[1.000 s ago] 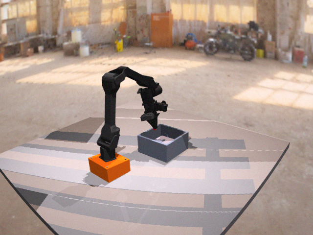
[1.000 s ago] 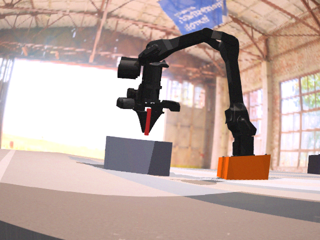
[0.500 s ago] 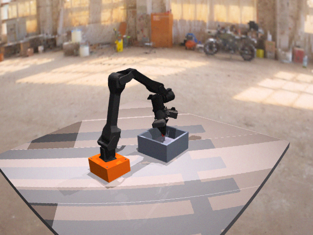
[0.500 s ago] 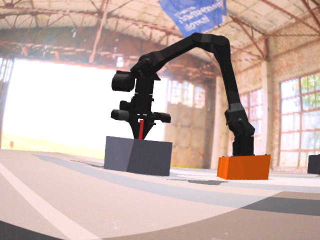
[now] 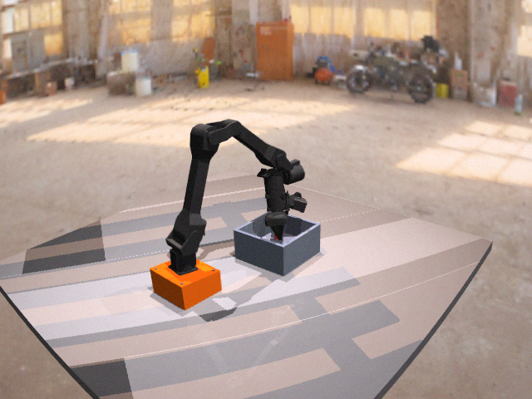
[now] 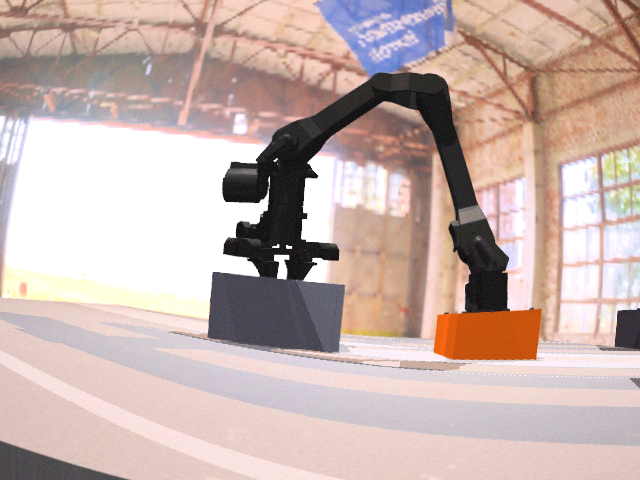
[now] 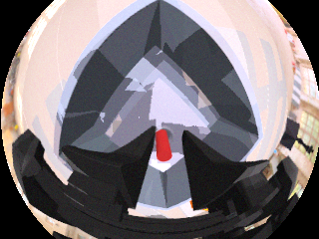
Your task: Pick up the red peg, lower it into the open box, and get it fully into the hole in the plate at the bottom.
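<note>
My gripper tip is now 1 cm to the right of the red peg and 1 cm above it. From my gripper tip the other things lie so: grey box (1 cm to the left, 4 cm below); plate (1 cm to the left, 2 cm below).
</note>
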